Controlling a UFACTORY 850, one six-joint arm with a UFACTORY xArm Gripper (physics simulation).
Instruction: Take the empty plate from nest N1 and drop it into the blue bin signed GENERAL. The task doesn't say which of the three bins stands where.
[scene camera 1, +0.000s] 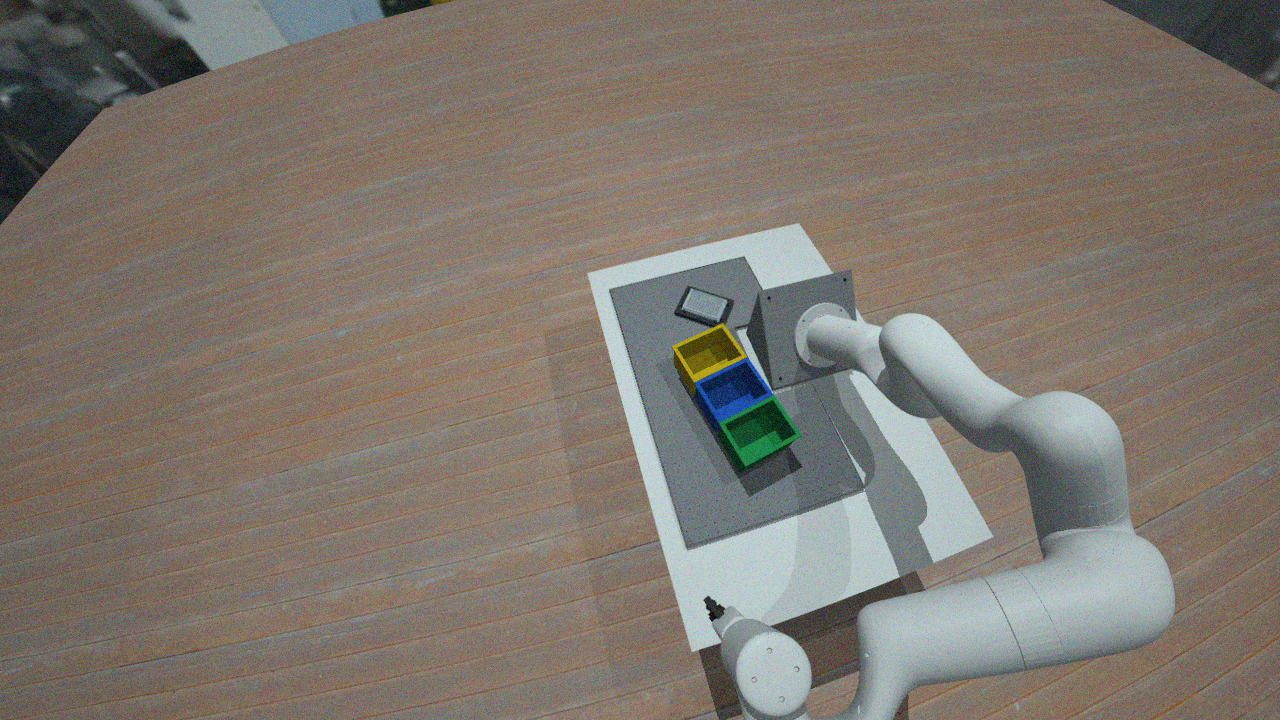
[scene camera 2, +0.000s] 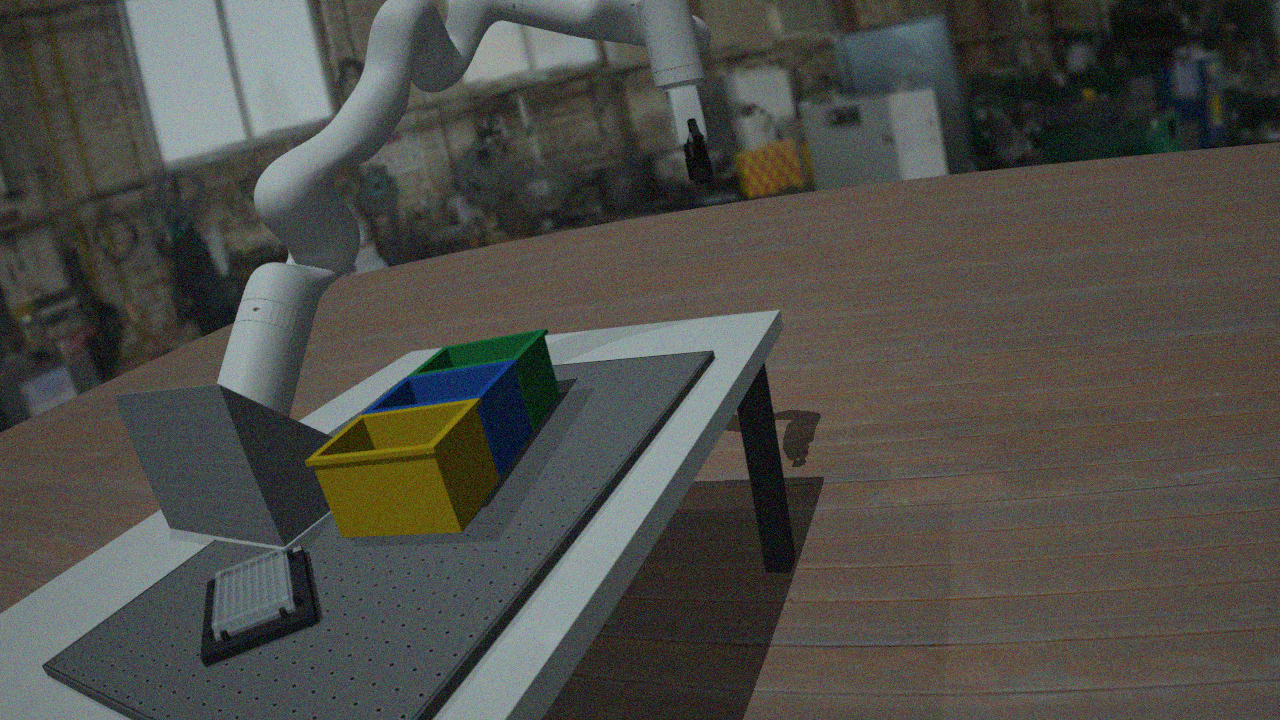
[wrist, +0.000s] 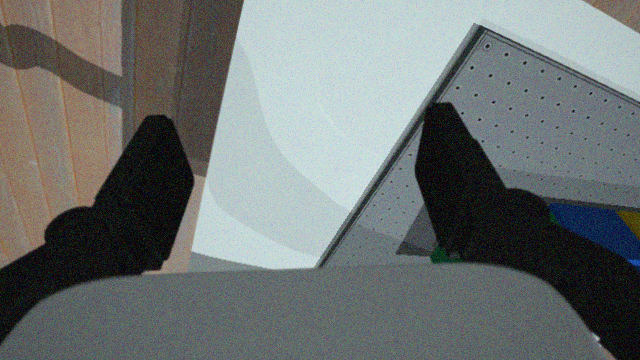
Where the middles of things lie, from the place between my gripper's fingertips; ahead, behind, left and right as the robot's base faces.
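Labels:
Position of the gridded plate (scene camera 2: 249, 594): some way below my hand, well to the right of it and a long way behind it.

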